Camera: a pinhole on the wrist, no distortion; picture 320 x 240 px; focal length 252.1 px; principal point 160.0 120.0 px. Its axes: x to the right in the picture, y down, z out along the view. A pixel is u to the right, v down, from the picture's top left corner.
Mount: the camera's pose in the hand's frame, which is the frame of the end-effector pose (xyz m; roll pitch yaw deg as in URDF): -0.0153 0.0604 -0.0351 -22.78 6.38 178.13
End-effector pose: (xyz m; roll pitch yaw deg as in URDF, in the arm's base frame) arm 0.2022 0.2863 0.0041 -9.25 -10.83 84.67
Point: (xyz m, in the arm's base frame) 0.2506 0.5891 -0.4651
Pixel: behind the camera
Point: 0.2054 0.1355 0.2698
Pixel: 190.5 113.5
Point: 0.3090 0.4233 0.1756
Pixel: outside the picture
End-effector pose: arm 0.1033 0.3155 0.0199 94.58 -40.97 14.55
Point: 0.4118 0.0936 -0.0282
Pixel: 20.8 175.7
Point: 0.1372 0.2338 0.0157
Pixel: 90.2 143.2
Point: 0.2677 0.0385 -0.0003
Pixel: 80.6 96.8
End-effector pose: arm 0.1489 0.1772 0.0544 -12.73 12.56 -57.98
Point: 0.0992 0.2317 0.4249
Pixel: 214.7 116.4
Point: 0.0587 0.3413 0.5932
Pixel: 259.1 95.2
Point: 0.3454 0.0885 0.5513
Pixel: 90.9 42.9
